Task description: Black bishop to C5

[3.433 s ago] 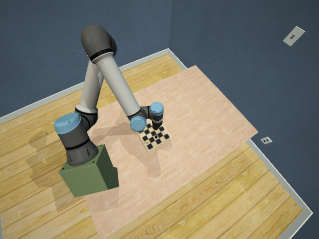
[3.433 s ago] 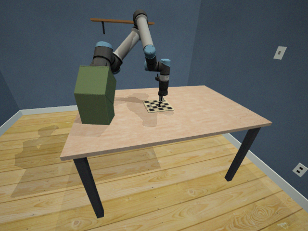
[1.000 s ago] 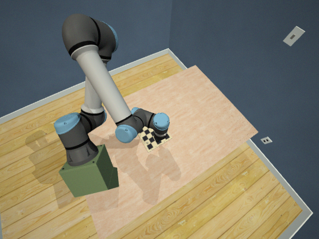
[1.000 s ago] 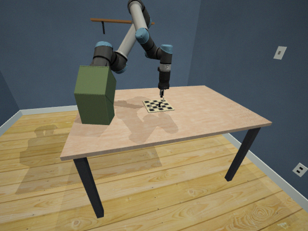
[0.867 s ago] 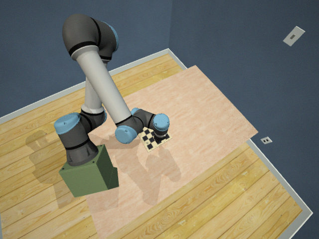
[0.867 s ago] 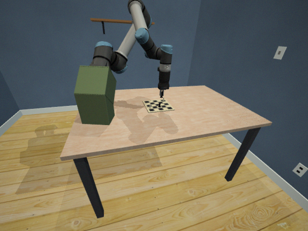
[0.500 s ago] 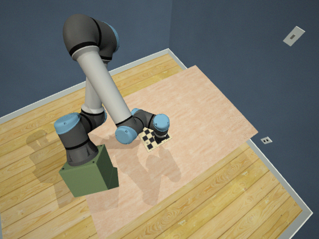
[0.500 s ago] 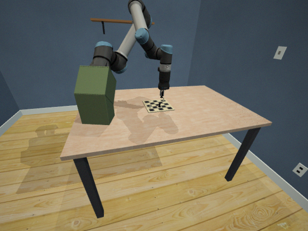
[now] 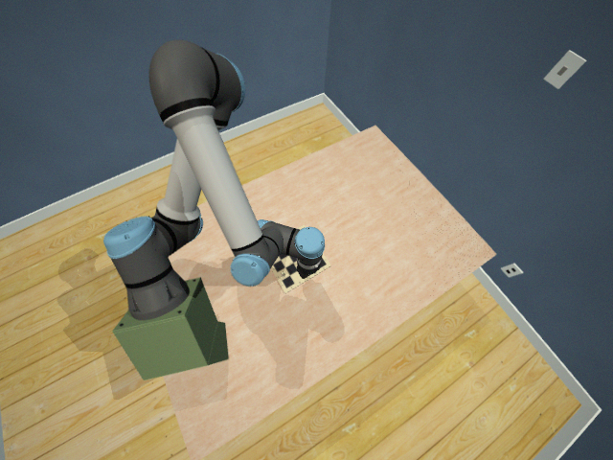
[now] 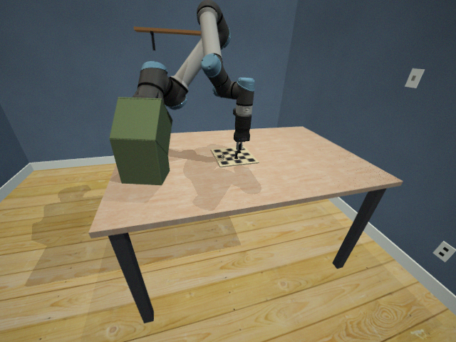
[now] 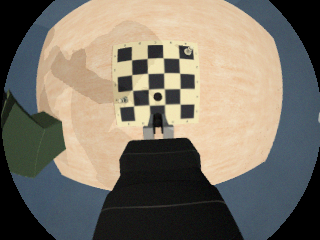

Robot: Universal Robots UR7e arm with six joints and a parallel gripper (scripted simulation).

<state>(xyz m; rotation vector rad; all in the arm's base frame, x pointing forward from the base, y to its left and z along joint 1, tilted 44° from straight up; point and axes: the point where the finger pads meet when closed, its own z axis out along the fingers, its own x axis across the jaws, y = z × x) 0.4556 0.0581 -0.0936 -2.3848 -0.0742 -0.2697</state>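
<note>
Now: hand 1 cm past the chessboard, 8 cm to the right of it and 9 cm above it.
</note>
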